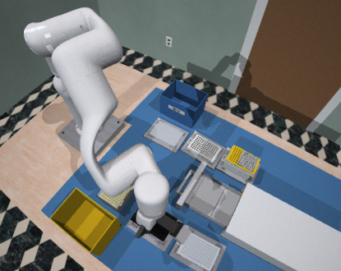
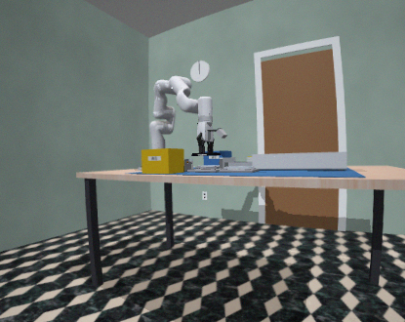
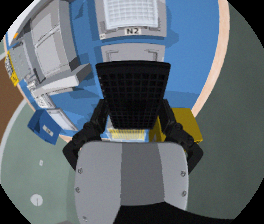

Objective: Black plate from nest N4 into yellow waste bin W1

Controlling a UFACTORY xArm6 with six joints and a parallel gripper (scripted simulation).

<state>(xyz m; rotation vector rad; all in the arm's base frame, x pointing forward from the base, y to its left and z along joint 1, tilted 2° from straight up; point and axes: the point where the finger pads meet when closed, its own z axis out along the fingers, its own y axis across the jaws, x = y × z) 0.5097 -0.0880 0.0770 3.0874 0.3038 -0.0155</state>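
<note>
Right now my hand is 15 cm past the yellow waste bin W1, 17 cm to the left of it and 6 cm above it. From my hand the other things lie so: black plate (1 cm below); then cooler drawer (10 cm ahead, 22 cm to the left, 8 cm below); then white plate (17 cm ahead, 4 cm to the left, 8 cm below).
</note>
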